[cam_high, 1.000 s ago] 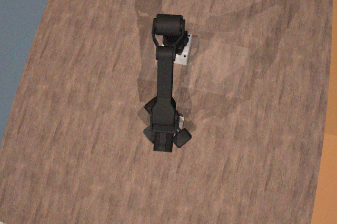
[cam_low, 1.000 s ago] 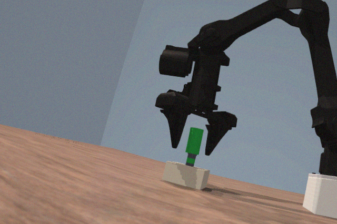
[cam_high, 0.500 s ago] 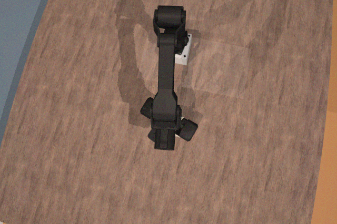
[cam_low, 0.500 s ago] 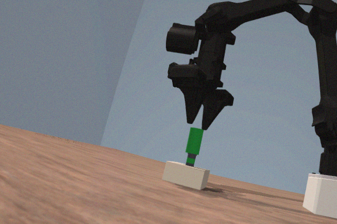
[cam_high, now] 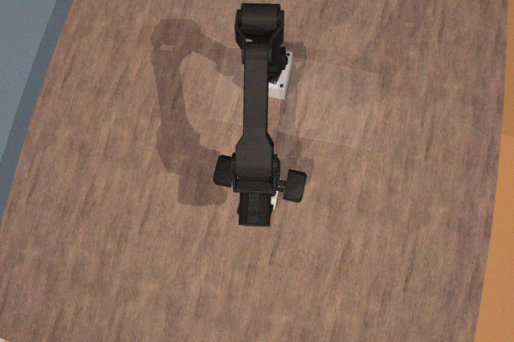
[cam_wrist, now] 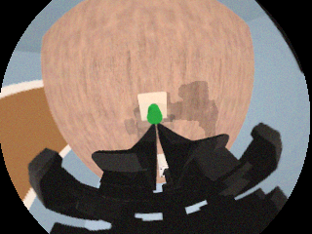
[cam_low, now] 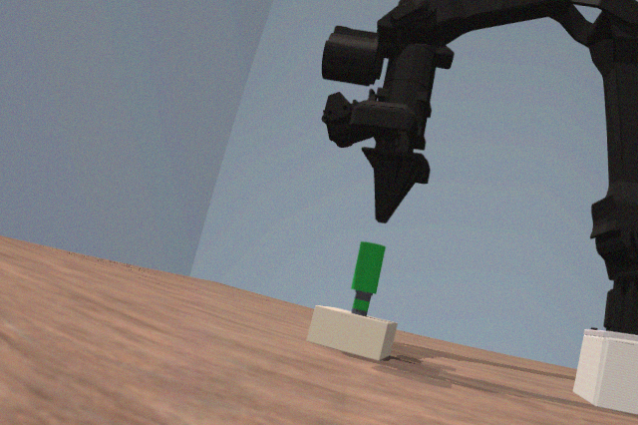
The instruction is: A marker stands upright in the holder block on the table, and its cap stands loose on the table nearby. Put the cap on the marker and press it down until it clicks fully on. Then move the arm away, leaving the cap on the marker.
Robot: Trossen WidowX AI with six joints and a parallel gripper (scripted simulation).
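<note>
Right now my gripper tip is 5 cm above the green cap. From my gripper tip the other things lie so: cream holder block: 12 cm below.
</note>
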